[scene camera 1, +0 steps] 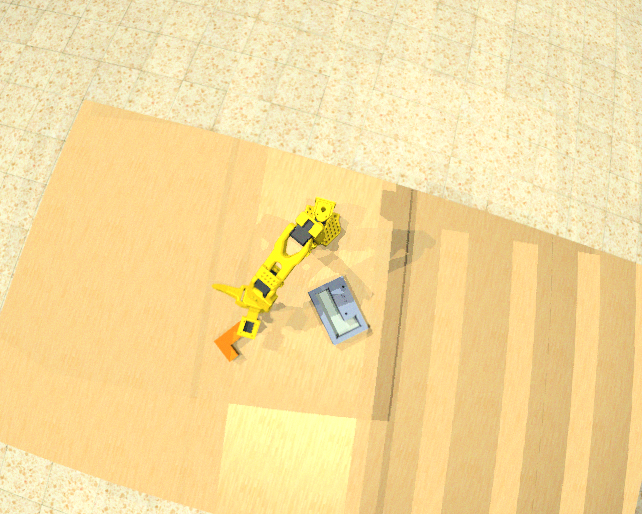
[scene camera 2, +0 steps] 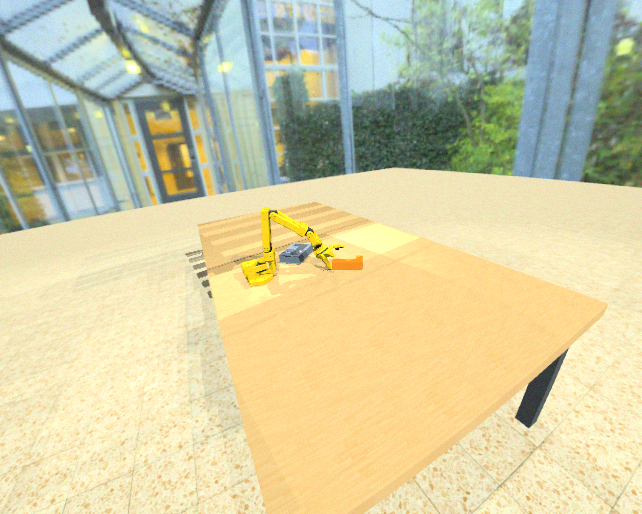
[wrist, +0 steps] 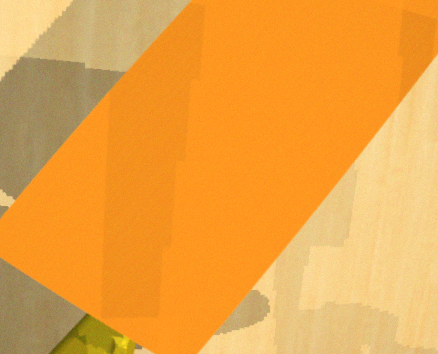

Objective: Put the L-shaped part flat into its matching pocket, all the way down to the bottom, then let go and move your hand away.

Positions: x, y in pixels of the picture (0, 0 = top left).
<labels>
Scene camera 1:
grey block with L-shaped pocket: 333, 301
</labels>
